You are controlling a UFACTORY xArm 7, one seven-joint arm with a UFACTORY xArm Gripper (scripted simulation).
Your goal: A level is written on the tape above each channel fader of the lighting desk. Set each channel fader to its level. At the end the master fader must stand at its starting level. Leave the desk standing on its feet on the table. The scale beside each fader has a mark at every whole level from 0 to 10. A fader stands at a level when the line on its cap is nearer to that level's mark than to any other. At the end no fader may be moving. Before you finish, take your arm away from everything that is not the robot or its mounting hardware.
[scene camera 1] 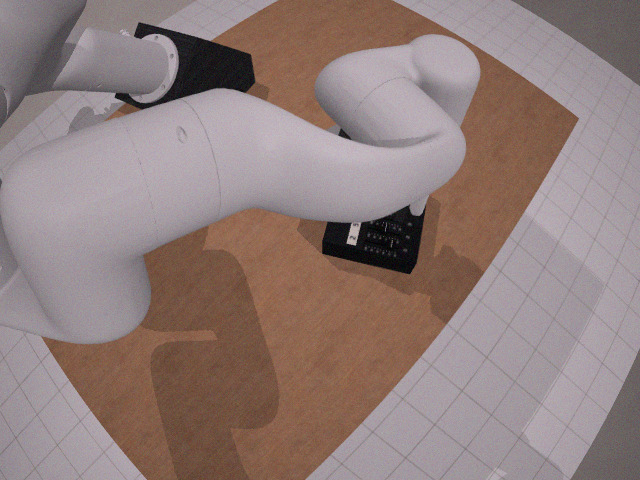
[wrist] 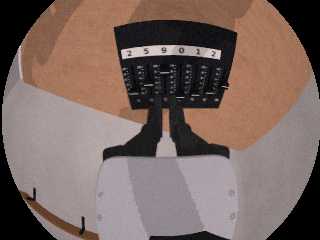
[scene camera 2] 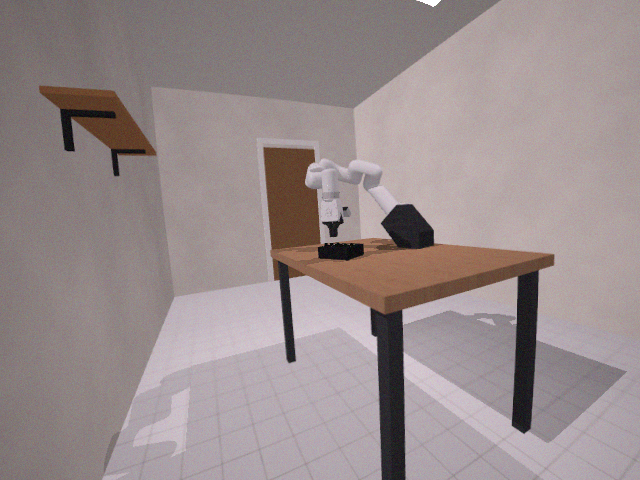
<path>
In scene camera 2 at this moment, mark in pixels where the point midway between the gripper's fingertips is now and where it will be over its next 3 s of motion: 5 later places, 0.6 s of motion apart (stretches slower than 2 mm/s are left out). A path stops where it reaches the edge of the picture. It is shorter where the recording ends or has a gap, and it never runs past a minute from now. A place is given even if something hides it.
My gripper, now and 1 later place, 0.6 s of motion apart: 333, 236; 333, 224
</path>
